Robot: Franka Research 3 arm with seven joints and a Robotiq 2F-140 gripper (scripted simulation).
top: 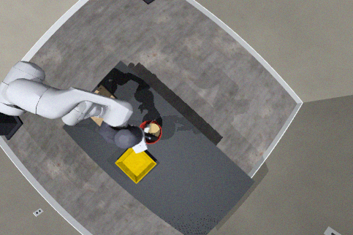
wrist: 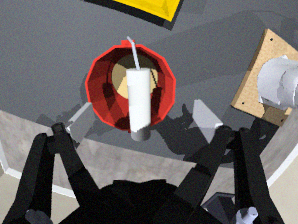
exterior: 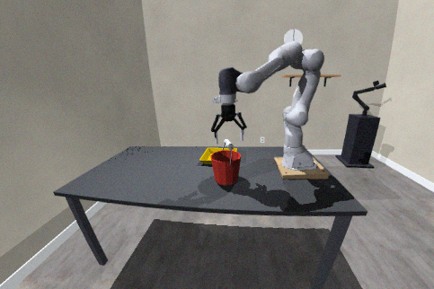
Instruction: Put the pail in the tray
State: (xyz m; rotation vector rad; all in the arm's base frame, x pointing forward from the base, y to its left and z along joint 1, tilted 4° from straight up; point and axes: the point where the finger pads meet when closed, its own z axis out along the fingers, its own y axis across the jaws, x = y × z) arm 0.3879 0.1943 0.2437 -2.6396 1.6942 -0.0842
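The pail wire handle lies 5 cm below my hand, 1 cm to the left of it and 1 cm ahead of it. From my hand the other things lie so: red pail (12 cm below, 2 cm ahead, 1 cm to the left); yellow drip tray (29 cm to the right, 24 cm below, 13 cm ahead).
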